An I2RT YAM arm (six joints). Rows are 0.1 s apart.
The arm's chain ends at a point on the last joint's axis. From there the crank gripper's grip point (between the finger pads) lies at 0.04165 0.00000 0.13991 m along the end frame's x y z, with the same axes.
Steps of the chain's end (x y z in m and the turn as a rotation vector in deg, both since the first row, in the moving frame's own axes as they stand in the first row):
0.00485 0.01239 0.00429 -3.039 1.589 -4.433
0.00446 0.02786 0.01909 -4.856 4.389 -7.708
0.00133 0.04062 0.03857 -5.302 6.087 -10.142
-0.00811 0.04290 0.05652 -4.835 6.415 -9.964
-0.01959 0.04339 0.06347 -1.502 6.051 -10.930
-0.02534 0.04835 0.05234 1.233 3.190 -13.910
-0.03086 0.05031 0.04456 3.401 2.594 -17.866
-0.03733 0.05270 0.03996 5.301 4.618 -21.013
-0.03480 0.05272 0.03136 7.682 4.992 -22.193
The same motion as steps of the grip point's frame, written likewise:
0.00887 0.01640 0.00297 -3.039 1.589 -4.433
0.01542 0.03323 0.01524 -4.856 4.389 -7.708
0.01632 0.04463 0.03314 -5.302 6.087 -10.142
0.00756 0.04587 0.05083 -4.835 6.415 -9.964
-0.00557 0.03769 0.05839 -1.502 6.051 -10.930
-0.01928 0.03445 0.04969 1.233 3.190 -13.910
-0.02797 0.02846 0.04194 3.401 2.594 -17.866
-0.03158 0.02329 0.03495 5.301 4.618 -21.013
-0.02978 0.01675 0.02501 7.682 4.992 -22.193

